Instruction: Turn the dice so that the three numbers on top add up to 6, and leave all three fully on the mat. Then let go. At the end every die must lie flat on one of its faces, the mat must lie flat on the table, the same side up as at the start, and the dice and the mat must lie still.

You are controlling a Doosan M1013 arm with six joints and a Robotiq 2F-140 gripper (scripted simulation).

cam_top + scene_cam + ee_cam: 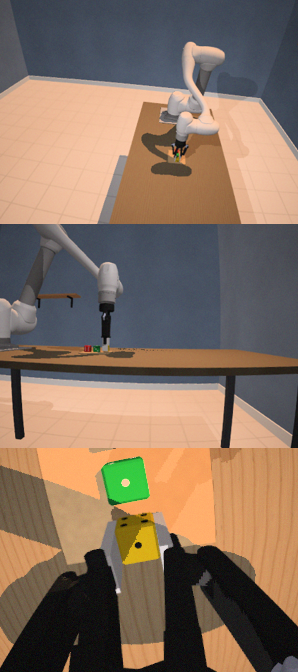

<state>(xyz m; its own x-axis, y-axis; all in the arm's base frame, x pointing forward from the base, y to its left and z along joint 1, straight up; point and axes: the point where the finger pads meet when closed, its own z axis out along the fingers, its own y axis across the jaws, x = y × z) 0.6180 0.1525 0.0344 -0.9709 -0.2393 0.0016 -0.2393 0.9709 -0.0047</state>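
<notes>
Now: the yellow die 20 mm below my hand. Also, from my hand: red die: 90 mm behind, 20 mm to the right, 20 mm below; tan mat: 50 mm behind, 40 mm below, 10 mm to the right; green die: 50 mm behind, 20 mm below, 10 mm to the right.
</notes>
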